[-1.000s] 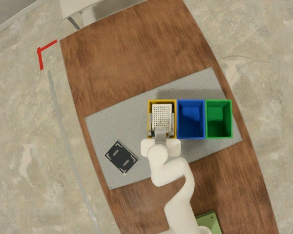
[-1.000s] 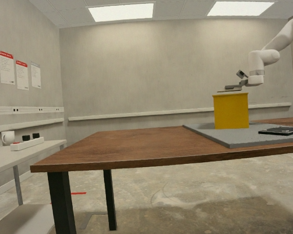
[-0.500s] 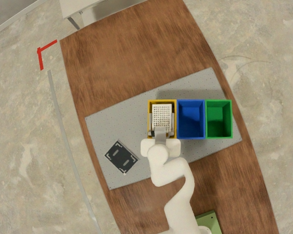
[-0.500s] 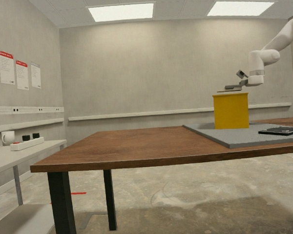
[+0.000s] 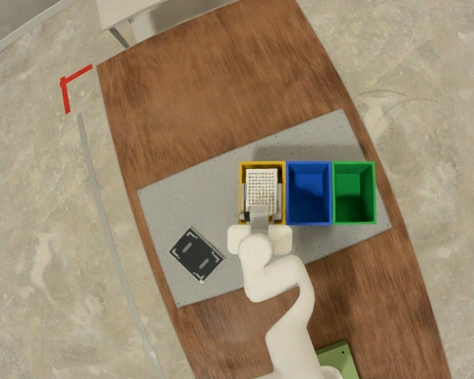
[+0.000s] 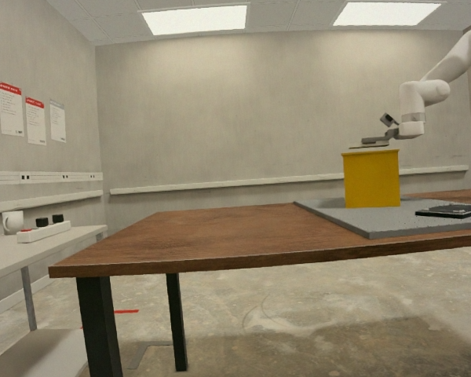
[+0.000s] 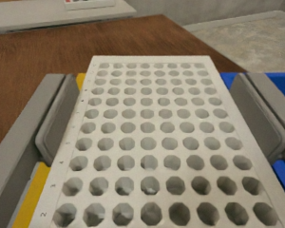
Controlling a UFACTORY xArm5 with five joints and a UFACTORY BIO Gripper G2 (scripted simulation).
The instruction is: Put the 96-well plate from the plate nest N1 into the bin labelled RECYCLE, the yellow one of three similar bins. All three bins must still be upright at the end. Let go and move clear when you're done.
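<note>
Now: the yellow bin 13 cm below my hand. The rest, counted from my hand: green bin 9 cm behind, 25 cm to the right, 13 cm below; blue bin 4 cm behind, 12 cm to the right, 13 cm below; white 96-well plate 1 cm below.
</note>
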